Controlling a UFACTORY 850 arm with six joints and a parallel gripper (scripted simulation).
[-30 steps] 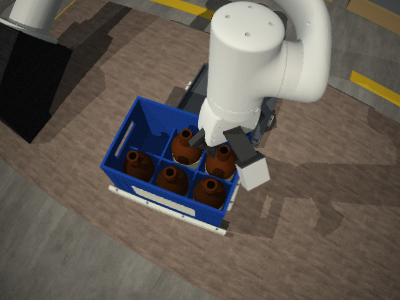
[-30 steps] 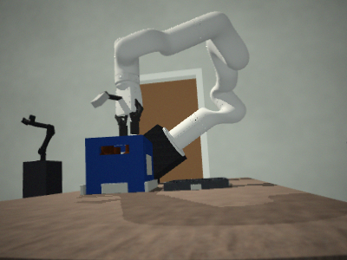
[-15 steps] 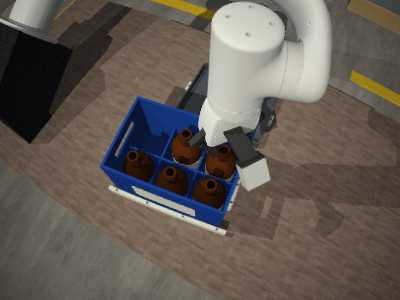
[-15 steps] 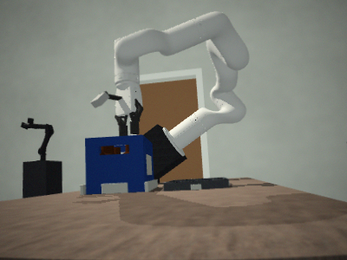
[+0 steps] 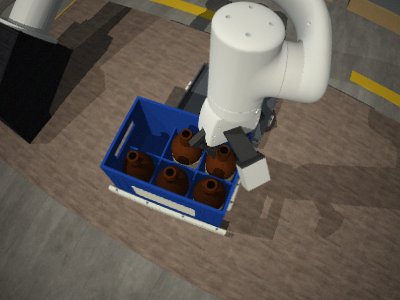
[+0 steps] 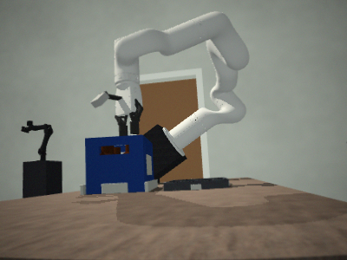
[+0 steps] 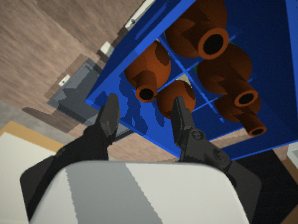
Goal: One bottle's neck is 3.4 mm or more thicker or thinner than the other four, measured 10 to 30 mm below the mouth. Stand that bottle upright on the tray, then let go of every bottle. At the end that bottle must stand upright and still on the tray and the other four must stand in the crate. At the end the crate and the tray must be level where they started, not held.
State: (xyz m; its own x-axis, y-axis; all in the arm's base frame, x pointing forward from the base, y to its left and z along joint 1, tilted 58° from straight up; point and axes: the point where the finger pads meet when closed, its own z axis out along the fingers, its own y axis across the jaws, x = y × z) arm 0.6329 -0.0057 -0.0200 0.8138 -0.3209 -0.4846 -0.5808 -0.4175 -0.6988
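Now: hand 8 cm past the blue crate, 5 cm to the left of it and 12 cm above it. Also, from my hand: dark grey tray: 8 cm behind, 21 cm to the left, 19 cm below.
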